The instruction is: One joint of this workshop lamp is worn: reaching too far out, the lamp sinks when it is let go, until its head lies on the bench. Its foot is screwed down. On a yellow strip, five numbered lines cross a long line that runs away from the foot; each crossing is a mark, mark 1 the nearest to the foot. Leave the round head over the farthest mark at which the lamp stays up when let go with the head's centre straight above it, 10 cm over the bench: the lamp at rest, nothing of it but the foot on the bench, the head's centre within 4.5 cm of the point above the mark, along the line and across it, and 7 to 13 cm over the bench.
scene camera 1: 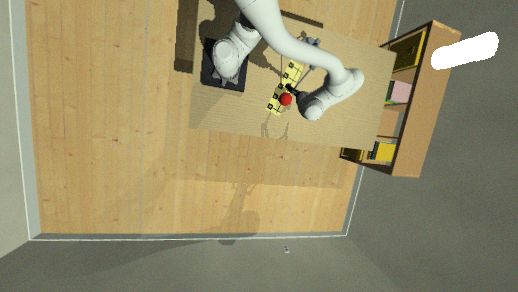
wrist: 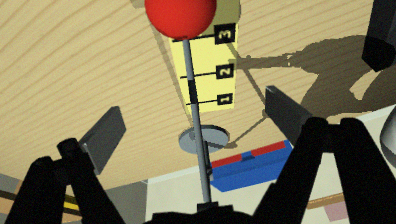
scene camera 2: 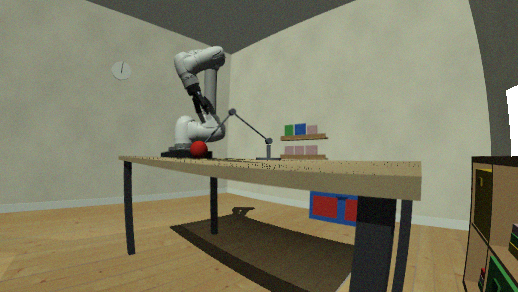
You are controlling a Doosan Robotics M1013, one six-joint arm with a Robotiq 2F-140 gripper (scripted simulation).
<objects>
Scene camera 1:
yellow strip: 293, 71
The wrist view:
my gripper: 193, 108
round lamp foot: 215, 138
</objects>
